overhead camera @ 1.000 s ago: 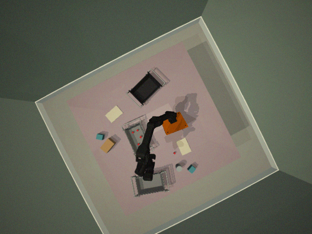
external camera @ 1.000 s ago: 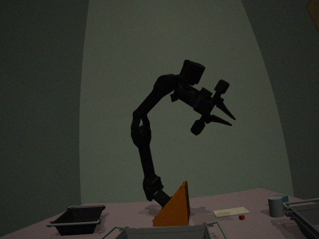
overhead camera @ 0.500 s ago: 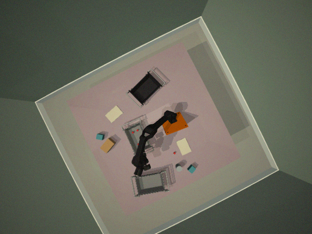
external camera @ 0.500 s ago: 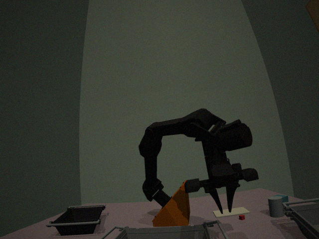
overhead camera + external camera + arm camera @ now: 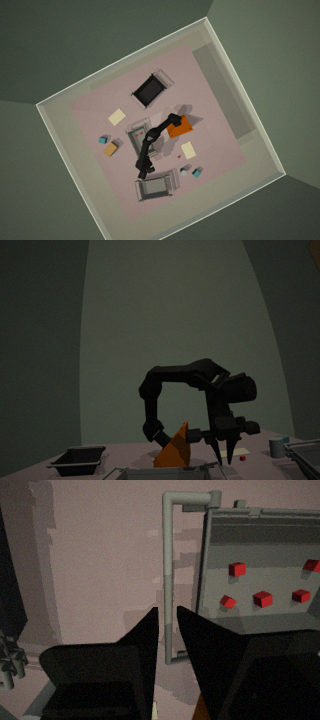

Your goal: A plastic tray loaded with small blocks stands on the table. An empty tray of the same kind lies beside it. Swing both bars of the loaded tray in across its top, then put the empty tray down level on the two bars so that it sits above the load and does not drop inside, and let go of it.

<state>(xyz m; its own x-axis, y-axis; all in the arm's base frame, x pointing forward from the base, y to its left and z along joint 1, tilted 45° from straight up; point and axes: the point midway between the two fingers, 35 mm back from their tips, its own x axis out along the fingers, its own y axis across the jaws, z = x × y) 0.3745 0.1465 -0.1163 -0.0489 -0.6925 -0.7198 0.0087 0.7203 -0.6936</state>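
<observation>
Right now the black tray is 570 mm to the right of my gripper tip, 270 mm behind it and 40 mm below it. Round my gripper tip: small red cube: 260 mm behind, 120 mm to the left, 80 mm below; grey cylinder: 260 mm to the left, 240 mm behind, 50 mm below; tan block: 290 mm ahead, 220 mm to the right, 50 mm below.
</observation>
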